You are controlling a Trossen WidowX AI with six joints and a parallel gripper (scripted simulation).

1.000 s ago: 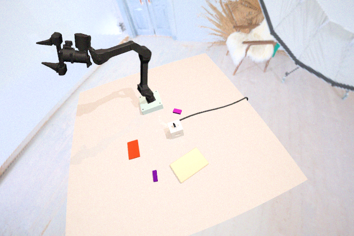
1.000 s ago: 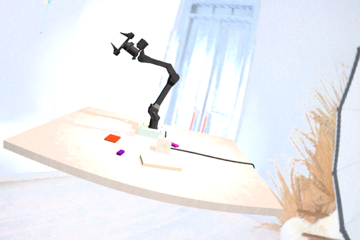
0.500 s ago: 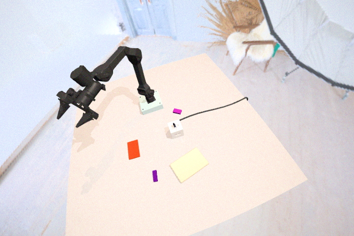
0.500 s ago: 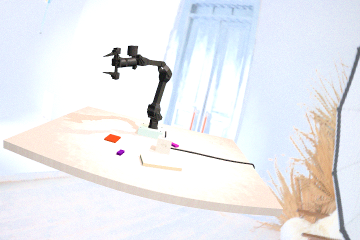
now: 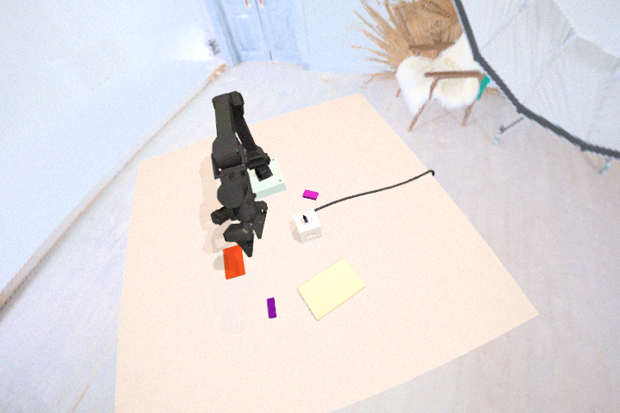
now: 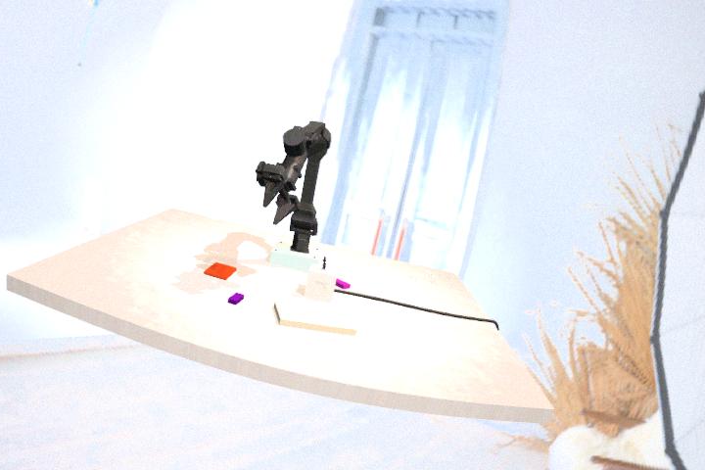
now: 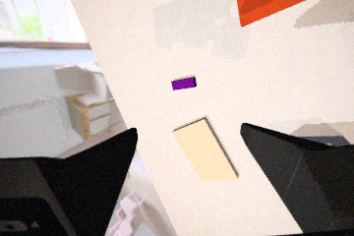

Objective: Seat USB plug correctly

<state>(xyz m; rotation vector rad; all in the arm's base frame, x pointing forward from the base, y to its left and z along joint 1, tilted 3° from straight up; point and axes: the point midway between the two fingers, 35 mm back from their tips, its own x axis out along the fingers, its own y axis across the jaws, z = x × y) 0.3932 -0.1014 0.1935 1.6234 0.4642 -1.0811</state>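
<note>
My gripper tip is now 17 cm to the right of the silver USB plug, 11 cm above it and 9 cm past it. Round my gripper tip: orange card (20 cm below, 11 cm to the right, 11 cm behind); then cream pad (20 cm below, 15 cm to the left, 13 cm ahead); then purple block (25 cm to the left, 24 cm behind, 20 cm below).
</note>
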